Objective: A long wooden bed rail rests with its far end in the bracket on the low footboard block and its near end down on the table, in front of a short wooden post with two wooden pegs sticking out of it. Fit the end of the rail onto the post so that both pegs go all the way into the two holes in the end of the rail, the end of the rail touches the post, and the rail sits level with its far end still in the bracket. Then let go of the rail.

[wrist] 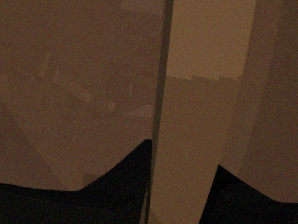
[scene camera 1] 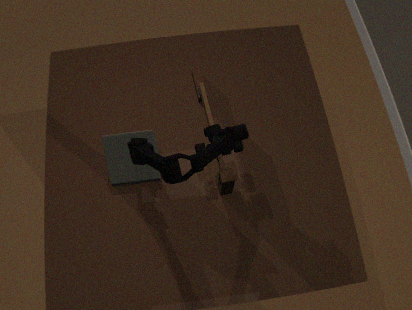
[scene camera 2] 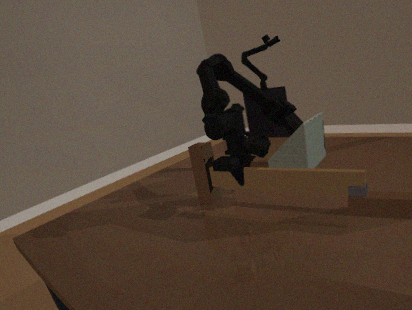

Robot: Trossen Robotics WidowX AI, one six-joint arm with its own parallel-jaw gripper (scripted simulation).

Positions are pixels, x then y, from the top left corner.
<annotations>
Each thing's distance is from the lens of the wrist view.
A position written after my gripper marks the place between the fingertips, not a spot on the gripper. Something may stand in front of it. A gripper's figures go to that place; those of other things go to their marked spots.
my gripper [wrist: 166, 147]: 10 cm
wooden bed rail [wrist: 202, 57]: 4 cm
</annotations>
